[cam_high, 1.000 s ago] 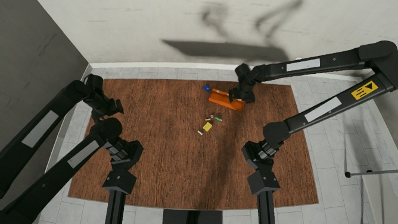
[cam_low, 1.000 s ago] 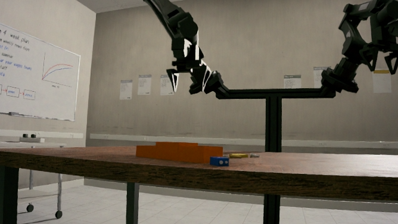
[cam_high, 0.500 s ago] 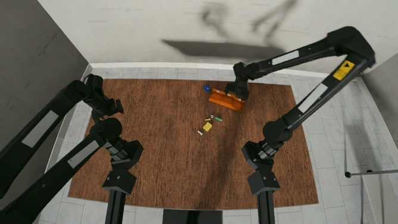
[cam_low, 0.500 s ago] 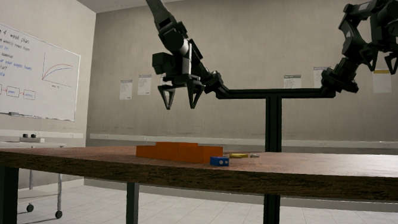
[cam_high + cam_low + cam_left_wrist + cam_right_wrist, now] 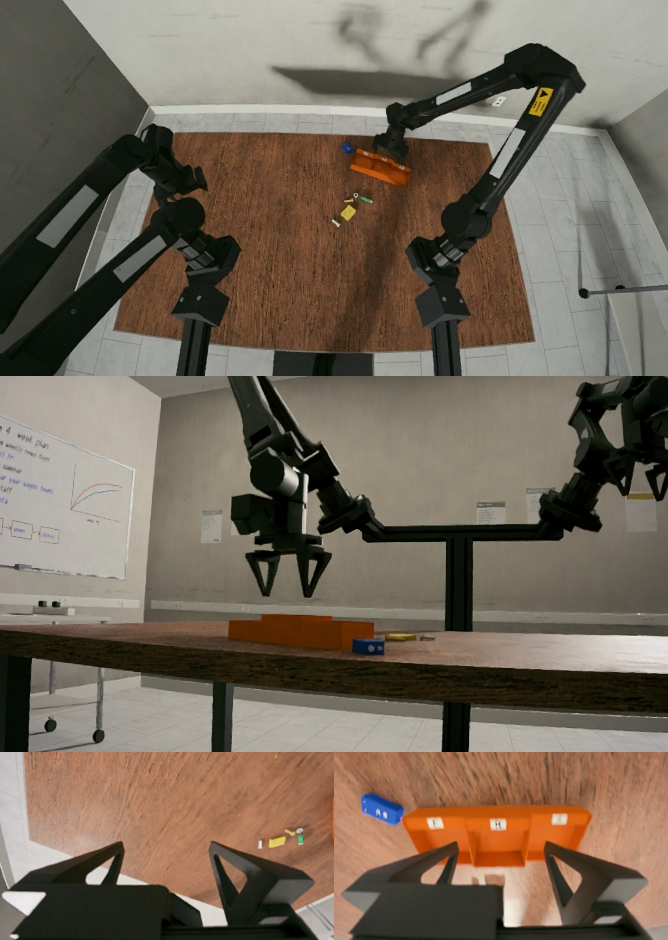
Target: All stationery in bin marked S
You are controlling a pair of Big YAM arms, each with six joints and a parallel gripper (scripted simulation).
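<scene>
My right gripper is now 220 mm past the yellow sticky-note pad, 160 mm to the right of it and 80 mm above it. From my right hand the other things lie so: blue block 90 mm ahead, 160 mm to the left, 70 mm below; then green cylinder 170 mm behind, 80 mm to the left, 80 mm below; then orange three-compartment bin 20 mm behind, 10 mm to the left, 60 mm below.
</scene>
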